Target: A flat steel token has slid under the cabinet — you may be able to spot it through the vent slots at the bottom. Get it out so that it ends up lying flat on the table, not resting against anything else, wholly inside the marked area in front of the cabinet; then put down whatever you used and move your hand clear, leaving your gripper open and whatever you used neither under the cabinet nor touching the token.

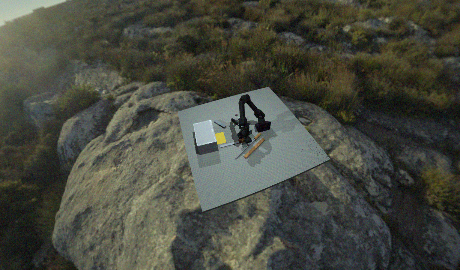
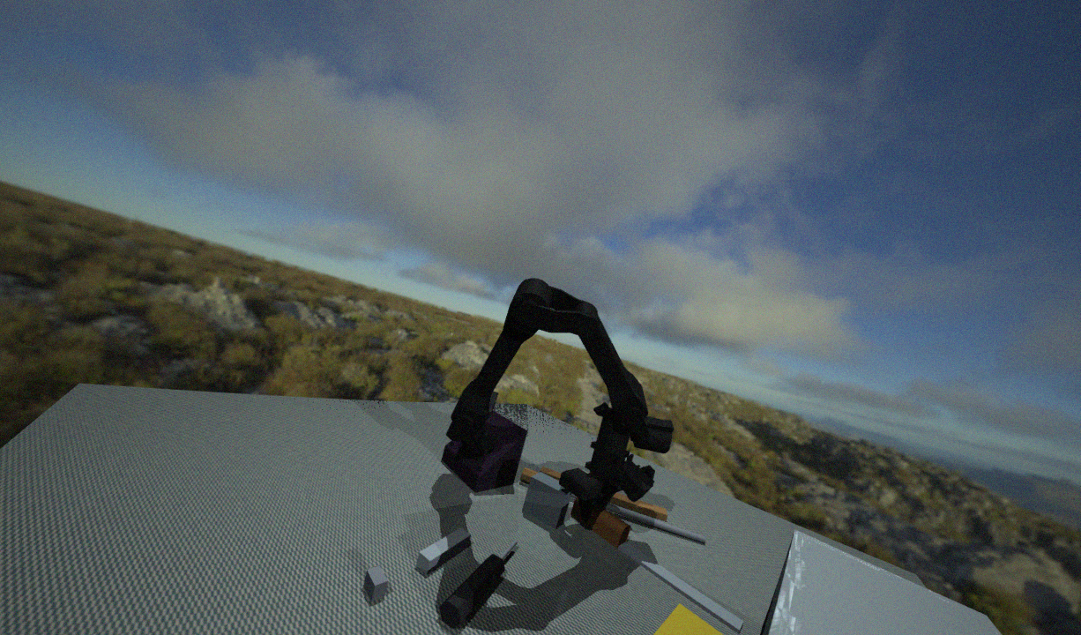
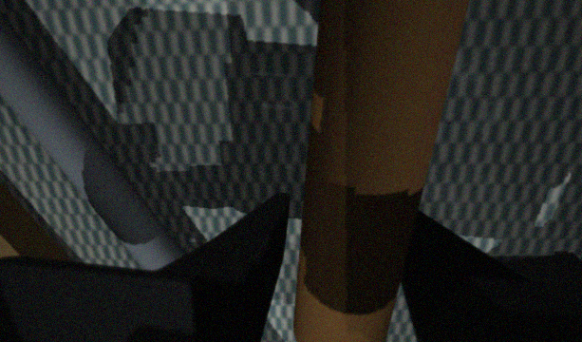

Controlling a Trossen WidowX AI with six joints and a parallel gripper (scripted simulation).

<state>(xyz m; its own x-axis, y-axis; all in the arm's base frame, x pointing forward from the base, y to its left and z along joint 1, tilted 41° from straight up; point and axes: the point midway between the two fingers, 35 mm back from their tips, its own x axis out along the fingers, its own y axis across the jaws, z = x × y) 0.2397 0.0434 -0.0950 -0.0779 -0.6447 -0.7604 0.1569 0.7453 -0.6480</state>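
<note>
Now: gripper tip 7 cm to the left of the grey block, 6 cm past it and 3 cm below it. Round my gripper tip: grey bar: 28 cm to the right, 8 cm behind; small grey cube: 39 cm to the right, 7 cm behind; wooden stick: 12 cm to the left, 4 cm behind.
</note>
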